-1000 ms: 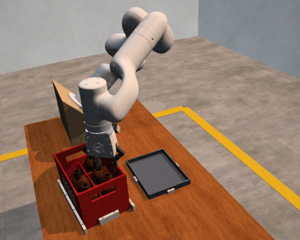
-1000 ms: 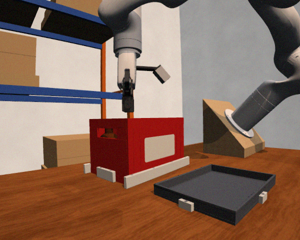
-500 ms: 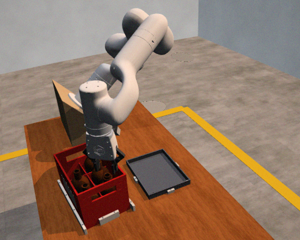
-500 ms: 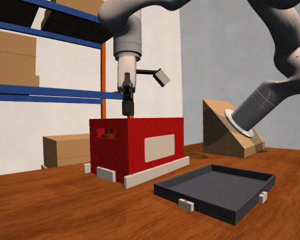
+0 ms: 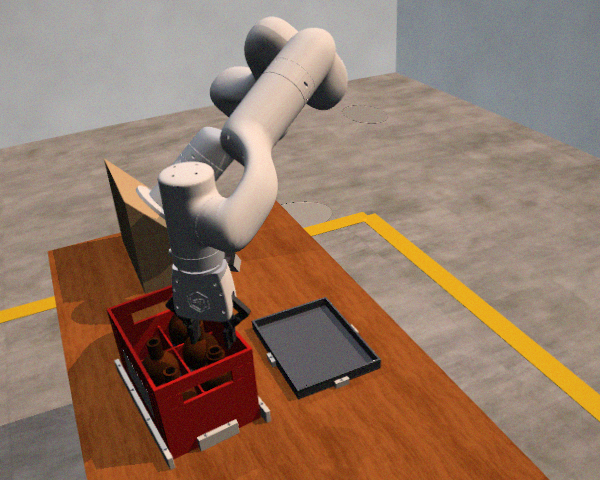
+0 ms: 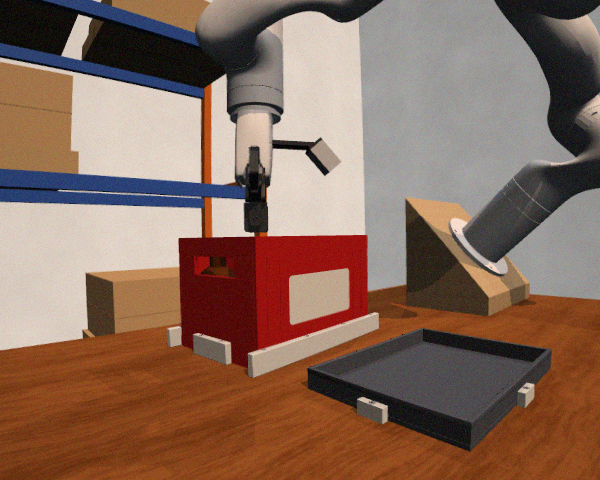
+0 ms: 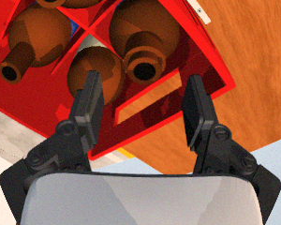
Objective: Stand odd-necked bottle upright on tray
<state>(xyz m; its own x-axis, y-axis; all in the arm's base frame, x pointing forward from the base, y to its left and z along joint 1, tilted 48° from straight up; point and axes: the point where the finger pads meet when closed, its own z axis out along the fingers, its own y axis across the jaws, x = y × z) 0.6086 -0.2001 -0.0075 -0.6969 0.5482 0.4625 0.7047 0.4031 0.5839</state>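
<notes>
Now: hand 1 cm short of the brown bottle, 9 cm to the left of it and 11 cm above it. The rest, counted from my hand: red crate 9 cm behind, 4 cm to the right, 11 cm below; dark grey tray 6 cm behind, 25 cm to the left, 19 cm below.
</notes>
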